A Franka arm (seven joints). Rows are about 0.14 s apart.
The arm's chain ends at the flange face. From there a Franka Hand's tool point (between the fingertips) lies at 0.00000 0.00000 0.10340 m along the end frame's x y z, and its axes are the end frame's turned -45 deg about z.
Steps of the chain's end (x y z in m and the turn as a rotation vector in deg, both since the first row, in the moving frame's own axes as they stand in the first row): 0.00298 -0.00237 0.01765 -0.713 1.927 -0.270; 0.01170 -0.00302 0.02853 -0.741 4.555 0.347; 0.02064 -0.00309 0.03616 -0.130 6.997 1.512
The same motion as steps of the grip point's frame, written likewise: 0.00534 0.00380 0.01758 -1.867 0.858 -0.270; 0.01525 0.01290 0.02819 -3.745 2.697 0.347; 0.02540 0.02160 0.03539 -5.040 4.856 1.512
